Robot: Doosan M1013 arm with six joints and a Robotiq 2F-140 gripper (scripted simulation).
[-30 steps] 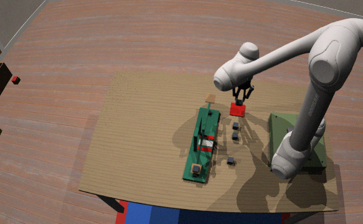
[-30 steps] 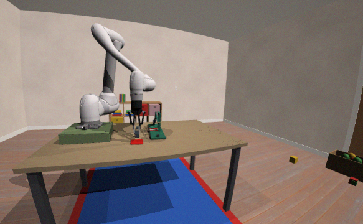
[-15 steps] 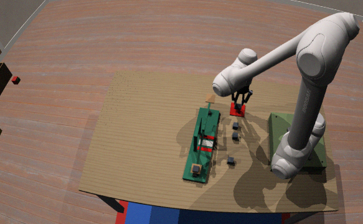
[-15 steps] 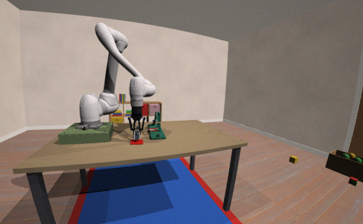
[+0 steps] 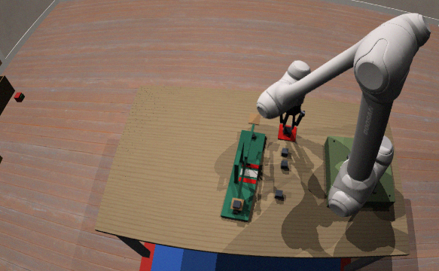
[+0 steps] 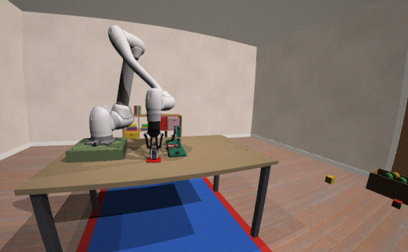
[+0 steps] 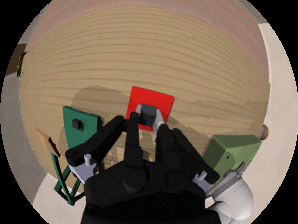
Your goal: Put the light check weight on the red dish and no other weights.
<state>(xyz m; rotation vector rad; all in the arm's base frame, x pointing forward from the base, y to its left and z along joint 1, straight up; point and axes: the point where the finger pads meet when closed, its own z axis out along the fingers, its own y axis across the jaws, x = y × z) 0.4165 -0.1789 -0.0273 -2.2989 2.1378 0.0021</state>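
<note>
The red dish is 4 cm below my hand. Round my hand: green rocker balance: 27 cm to the left, 15 cm ahead, 5 cm above.
</note>
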